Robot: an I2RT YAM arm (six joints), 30 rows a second.
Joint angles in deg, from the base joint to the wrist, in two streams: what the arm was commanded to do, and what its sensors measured. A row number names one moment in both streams.
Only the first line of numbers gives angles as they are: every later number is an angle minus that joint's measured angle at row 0.
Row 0, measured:
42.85 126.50 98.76 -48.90 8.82 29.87
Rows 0 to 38, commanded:
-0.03 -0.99 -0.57 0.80 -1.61 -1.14
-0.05 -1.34 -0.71 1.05 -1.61 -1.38
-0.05 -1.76 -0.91 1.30 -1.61 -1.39
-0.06 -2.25 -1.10 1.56 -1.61 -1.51
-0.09 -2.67 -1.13 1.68 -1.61 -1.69
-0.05 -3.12 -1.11 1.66 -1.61 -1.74
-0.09 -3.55 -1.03 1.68 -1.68 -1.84
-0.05 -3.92 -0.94 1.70 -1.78 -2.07
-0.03 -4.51 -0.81 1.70 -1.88 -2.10
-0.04 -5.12 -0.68 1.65 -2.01 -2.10
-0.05 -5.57 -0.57 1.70 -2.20 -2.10
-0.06 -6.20 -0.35 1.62 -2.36 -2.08
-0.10 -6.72 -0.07 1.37 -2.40 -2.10
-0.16 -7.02 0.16 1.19 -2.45 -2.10
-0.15 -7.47 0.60 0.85 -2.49 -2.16
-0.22 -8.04 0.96 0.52 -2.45 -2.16
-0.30 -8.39 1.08 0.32 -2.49 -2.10
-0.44 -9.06 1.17 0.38 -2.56 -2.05
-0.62 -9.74 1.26 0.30 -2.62 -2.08
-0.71 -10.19 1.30 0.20 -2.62 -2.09
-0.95 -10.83 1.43 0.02 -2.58 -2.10
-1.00 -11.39 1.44 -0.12 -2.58 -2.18
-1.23 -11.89 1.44 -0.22 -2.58 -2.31
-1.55 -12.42 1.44 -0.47 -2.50 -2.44
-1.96 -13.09 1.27 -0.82 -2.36 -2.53
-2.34 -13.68 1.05 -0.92 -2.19 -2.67
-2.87 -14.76 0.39 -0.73 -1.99 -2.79
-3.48 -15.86 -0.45 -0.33 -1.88 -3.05
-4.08 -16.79 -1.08 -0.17 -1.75 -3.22
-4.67 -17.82 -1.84 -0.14 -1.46 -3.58
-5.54 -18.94 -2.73 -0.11 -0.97 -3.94
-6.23 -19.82 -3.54 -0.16 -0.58 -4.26
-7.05 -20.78 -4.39 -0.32 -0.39 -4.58
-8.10 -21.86 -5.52 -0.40 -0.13 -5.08
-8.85 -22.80 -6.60 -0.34 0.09 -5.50
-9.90 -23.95 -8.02 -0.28 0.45 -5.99
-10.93 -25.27 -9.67 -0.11 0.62 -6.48
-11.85 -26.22 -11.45 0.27 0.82 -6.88
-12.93 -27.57 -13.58 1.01 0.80 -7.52
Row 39, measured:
-11.37 -25.58 -10.69 0.96 -0.77 -5.58
